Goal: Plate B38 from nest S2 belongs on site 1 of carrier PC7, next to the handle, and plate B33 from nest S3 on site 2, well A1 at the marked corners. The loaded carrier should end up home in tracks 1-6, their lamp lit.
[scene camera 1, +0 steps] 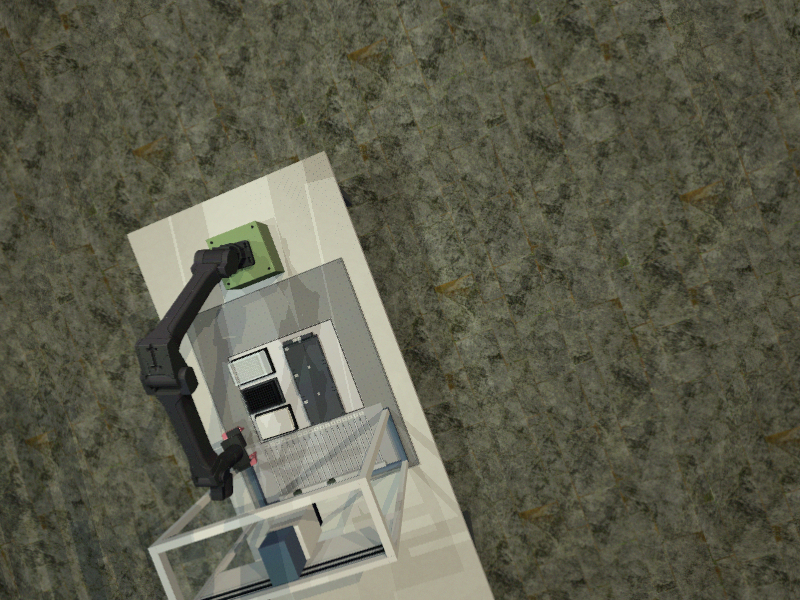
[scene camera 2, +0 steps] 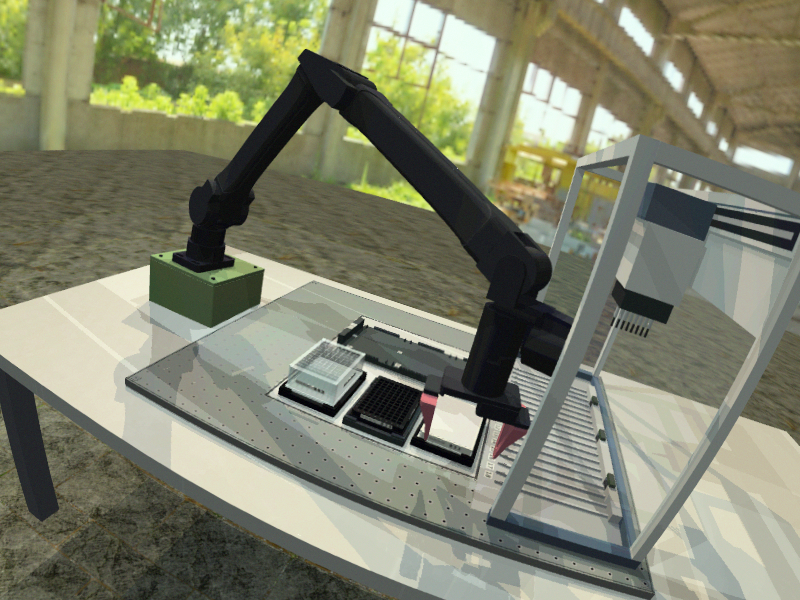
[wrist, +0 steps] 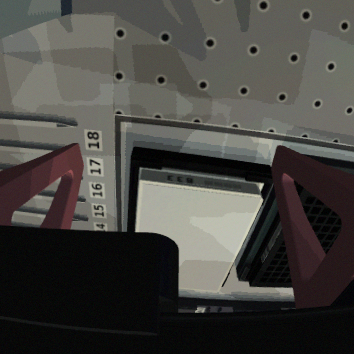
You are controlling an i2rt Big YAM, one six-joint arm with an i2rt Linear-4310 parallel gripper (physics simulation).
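Places are measured from the arm's base along level axes (x right, y back, z down), in centimetres.
Where they show: gripper, fingertip midpoint: [scene camera 1: 248, 440] [scene camera 2: 459, 447] [wrist: 176, 154]; arm's base, link origin: [scene camera 1: 235, 257] [scene camera 2: 203, 262].
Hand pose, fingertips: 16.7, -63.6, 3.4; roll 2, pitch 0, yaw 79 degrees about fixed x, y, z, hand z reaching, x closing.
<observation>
Each offset is from my fingertips to the top centre of the thing, as dx, dy, dz.
My gripper [scene camera 1: 242, 445] [scene camera 2: 461, 445] [wrist: 176, 154] is open and empty, its red fingers spread above and on either side of the white plate @[-9.8, +2.8, +2.4] [scene camera 1: 275, 421] [scene camera 2: 455, 426] [wrist: 195, 220], which sits in the end nest nearest the tracks. A black plate @[-7.9, +13.4, +2.4] [scene camera 1: 262, 395] [scene camera 2: 387, 403] sits in the middle nest, partly behind the right finger in the wrist view. A clear plate @[-7.4, +24.9, -0.4] [scene camera 1: 252, 366] [scene camera 2: 326, 371] sits in the far nest. The dark carrier @[-28.1, +14.7, +2.0] [scene camera 1: 314, 381] [scene camera 2: 400, 361] lies beside the nests with no plate visible on it. Plate and nest names are not readable.
The grooved track deck [scene camera 1: 323, 452] [scene camera 2: 555, 439] adjoins the nests; numbers 14-18 show in the wrist view. A pale frame [scene camera 1: 258, 516] [scene camera 2: 578, 322] stands over the deck's end, close to the arm, with a pipetting head [scene camera 1: 281, 555] [scene camera 2: 672, 258] inside. The arm stands on a green block [scene camera 2: 206, 290].
</observation>
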